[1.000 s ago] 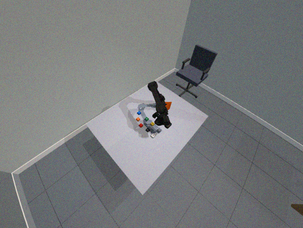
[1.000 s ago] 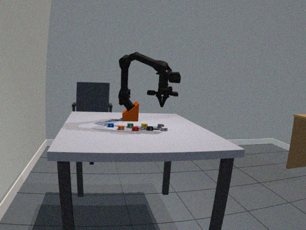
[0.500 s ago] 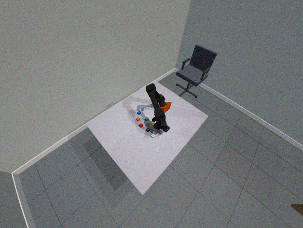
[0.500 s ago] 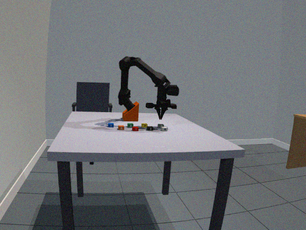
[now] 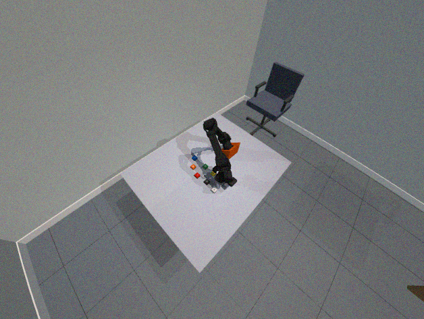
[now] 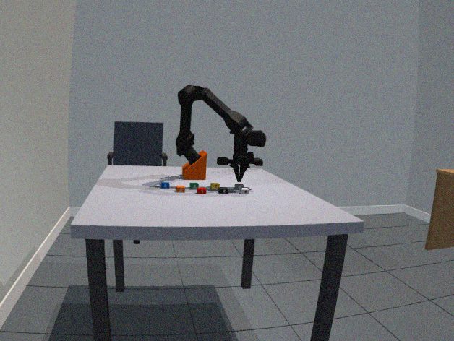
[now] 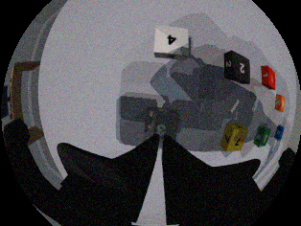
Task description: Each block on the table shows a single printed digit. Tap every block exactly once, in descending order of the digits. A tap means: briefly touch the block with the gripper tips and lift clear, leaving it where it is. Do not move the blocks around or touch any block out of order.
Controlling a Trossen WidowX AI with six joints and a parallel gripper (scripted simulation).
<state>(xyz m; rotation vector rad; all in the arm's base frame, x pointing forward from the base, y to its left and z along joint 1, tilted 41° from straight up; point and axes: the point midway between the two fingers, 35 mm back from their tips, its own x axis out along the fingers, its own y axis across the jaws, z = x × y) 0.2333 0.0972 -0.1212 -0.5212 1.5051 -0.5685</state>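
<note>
The grey block is 1 cm ahead of my gripper tip and 2 cm below it. From my gripper tip the other things lie so: yellow block: 1 cm behind, 10 cm to the right, 2 cm below; black block: 8 cm ahead, 9 cm to the right, 2 cm below; white block: 9 cm ahead, 2 cm below.
</note>
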